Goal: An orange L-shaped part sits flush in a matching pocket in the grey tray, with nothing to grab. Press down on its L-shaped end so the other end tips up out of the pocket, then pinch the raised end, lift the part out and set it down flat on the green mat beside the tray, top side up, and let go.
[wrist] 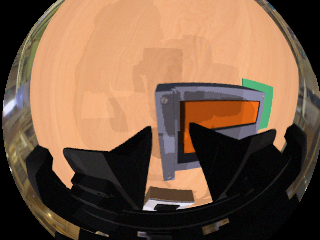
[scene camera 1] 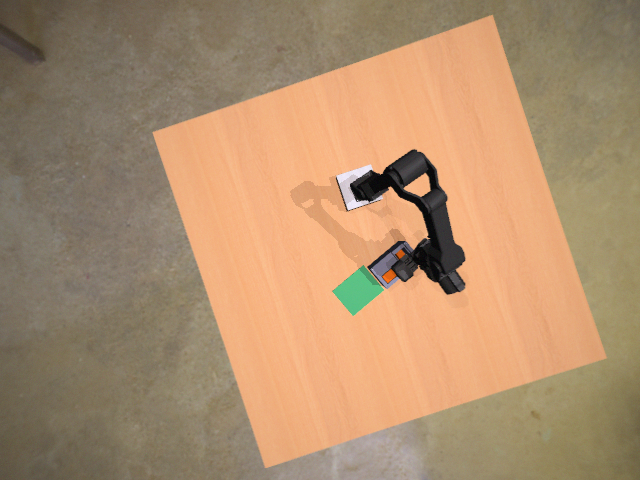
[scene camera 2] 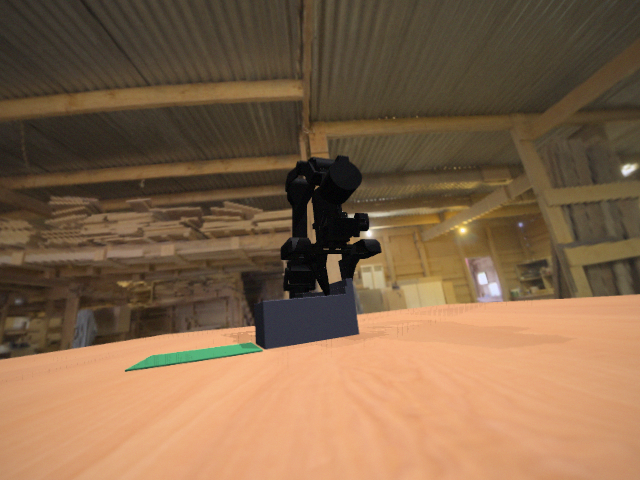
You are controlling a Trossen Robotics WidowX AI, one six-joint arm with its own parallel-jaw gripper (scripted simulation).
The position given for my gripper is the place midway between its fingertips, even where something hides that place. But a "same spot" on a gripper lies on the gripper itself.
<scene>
my gripper: wrist; scene camera 1 411,254; scene camera 2
same spot on my gripper: (wrist: 106,181) = (scene camera 2: 351,254)
</scene>
